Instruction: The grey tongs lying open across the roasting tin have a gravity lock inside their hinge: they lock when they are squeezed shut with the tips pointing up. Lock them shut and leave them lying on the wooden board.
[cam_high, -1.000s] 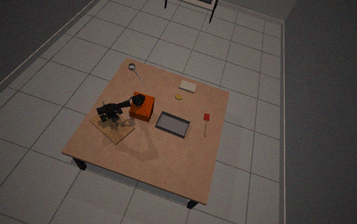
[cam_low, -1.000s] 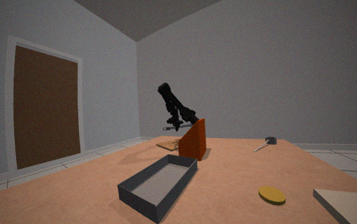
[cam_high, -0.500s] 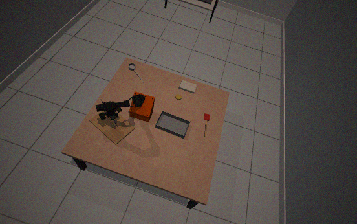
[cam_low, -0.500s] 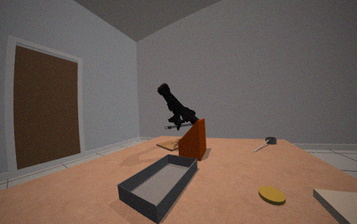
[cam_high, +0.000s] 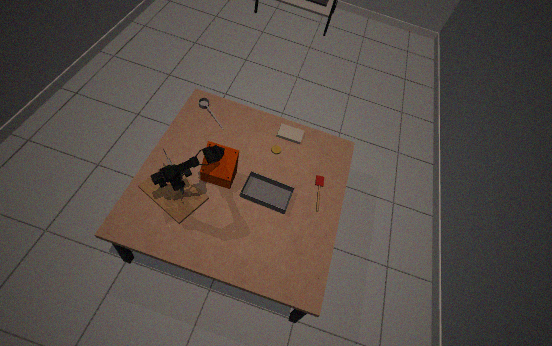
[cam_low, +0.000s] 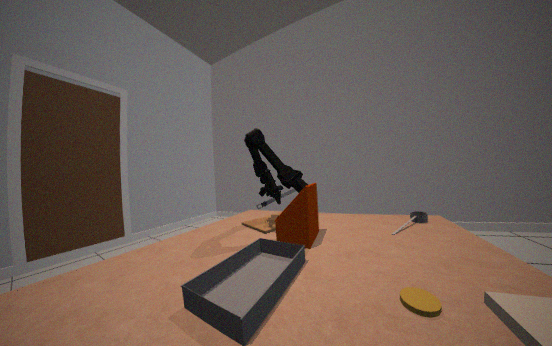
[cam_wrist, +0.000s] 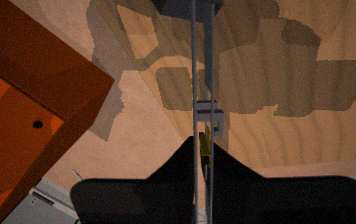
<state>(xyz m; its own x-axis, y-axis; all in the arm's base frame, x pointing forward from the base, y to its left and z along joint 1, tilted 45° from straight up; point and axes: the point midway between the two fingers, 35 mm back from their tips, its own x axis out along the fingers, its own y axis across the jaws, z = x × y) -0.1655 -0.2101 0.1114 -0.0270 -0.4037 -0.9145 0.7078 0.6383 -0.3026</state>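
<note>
My gripper tip is now 100 mm above the wooden board, 30 mm to the left of it and 20 mm past it. From my gripper tip the other things lie so: slab (720 mm to the left, 540 mm ahead, 100 mm below); then yellow disc (540 mm to the left, 480 mm ahead, 100 mm below); then grey roasting tin (530 mm ahead, 170 mm to the left, 90 mm below).
</note>
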